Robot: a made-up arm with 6 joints. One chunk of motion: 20 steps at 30 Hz.
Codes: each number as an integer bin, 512 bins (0 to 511) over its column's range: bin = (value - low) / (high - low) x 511, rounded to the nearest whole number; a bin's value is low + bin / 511 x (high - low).
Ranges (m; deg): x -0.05..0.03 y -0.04..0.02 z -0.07..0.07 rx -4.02..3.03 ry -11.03..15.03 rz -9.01..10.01
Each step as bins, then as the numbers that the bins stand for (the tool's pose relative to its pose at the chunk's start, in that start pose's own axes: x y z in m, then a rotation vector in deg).
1 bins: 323 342 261 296 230 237
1 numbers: 0.0006 0.0002 0.0015 0.06 0.70 -0.19
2 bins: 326 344 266 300 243 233
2 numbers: 0.0010 0.0004 0.0029 0.12 1.36 -0.34
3 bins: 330 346 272 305 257 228
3 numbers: 0.0017 0.0006 0.0045 0.19 2.08 -0.52
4 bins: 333 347 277 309 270 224
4 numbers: 0.0021 0.0007 0.0059 0.24 2.74 -0.67
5 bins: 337 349 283 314 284 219
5 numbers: 0.0028 0.0010 0.0075 0.31 3.45 -0.86
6 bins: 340 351 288 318 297 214
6 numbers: 0.0032 0.0012 0.0089 0.37 4.12 -1.04
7 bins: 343 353 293 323 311 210
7 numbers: 0.0037 0.0014 0.0103 0.44 4.83 -1.19
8 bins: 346 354 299 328 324 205
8 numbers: 0.0042 0.0016 0.0119 0.51 5.49 -1.38
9 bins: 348 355 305 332 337 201
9 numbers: 0.0045 0.0017 0.0136 0.56 6.16 -1.53
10 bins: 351 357 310 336 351 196
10 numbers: 0.0050 0.0019 0.0149 0.62 6.87 -1.71
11 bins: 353 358 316 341 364 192
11 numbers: 0.0053 0.0020 0.0166 0.68 7.53 -1.86
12 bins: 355 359 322 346 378 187
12 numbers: 0.0056 0.0022 0.0182 0.75 8.25 -2.05
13 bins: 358 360 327 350 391 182
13 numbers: 0.0060 0.0023 0.0196 0.81 8.91 -2.24
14 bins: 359 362 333 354 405 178
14 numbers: 0.0062 0.0025 0.0212 0.86 9.62 -2.38
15 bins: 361 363 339 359 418 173
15 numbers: 0.0065 0.0026 0.0229 0.93 10.29 -2.57
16 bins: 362 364 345 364 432 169
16 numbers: 0.0067 0.0027 0.0245 1.00 11.00 -2.72
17 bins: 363 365 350 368 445 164
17 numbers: 0.0068 0.0029 0.0259 1.06 11.66 -2.91
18 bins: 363 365 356 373 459 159
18 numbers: 0.0068 0.0029 0.0275 1.13 12.38 -3.09
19 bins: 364 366 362 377 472 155
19 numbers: 0.0070 0.0030 0.0292 1.18 13.04 -3.24
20 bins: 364 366 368 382 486 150
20 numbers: 0.0070 0.0030 0.0308 1.25 13.76 -3.43
